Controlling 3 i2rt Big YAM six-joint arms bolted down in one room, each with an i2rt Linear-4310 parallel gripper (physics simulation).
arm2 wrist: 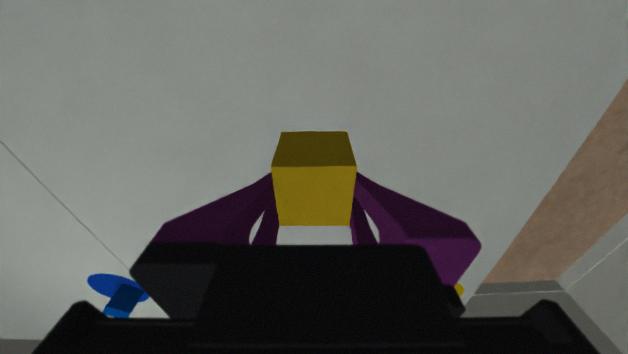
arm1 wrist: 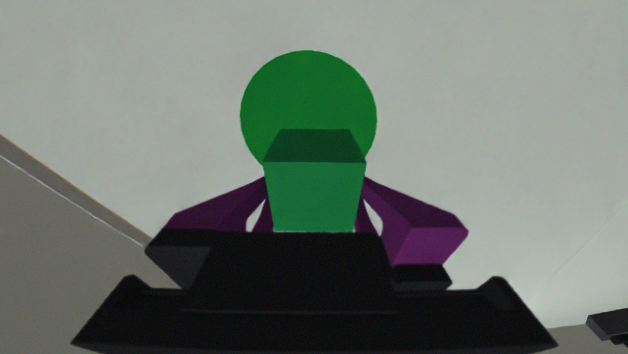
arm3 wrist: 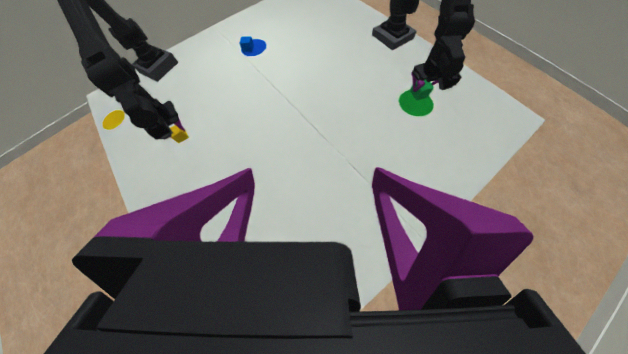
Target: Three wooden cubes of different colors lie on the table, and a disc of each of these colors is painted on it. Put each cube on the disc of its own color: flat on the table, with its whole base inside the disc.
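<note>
My arm1 gripper [arm1 wrist: 315,192] [arm3 wrist: 424,83] is shut on the green cube [arm1 wrist: 315,196] [arm3 wrist: 424,90]. In the arm1 wrist view the cube overlaps the near edge of the green disc [arm1 wrist: 308,90] [arm3 wrist: 416,104]; its height is hard to tell. My arm2 gripper [arm2 wrist: 314,192] [arm3 wrist: 174,127] is shut on the yellow cube [arm2 wrist: 314,195] [arm3 wrist: 179,134], away from the yellow disc [arm2 wrist: 459,290] [arm3 wrist: 113,120]. The blue cube [arm2 wrist: 124,297] [arm3 wrist: 246,43] is at the edge of the blue disc [arm2 wrist: 102,283] [arm3 wrist: 257,47], seemingly partly outside it. My arm3 gripper [arm3 wrist: 313,172] is open and empty, high over the table.
The pale table [arm1 wrist: 500,125] [arm2 wrist: 200,75] [arm3 wrist: 310,140] has a thin seam line. In the arm3 wrist view one arm base [arm3 wrist: 157,65] stands at the upper left and another arm base [arm3 wrist: 394,34] at the upper right. Brown floor [arm3 wrist: 565,185] lies beyond the table's edges.
</note>
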